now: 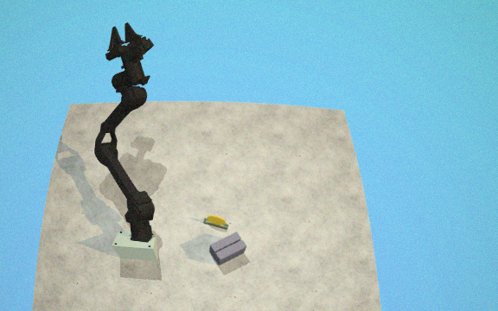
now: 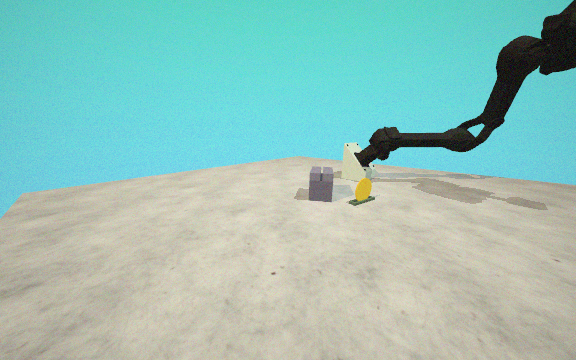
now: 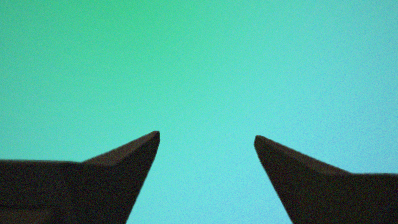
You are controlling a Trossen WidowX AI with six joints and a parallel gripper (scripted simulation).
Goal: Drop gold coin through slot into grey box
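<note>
Right now my gripper tip is 520 mm above the thin gold coin, 380 mm short of it and 360 mm to the left of it.
</note>
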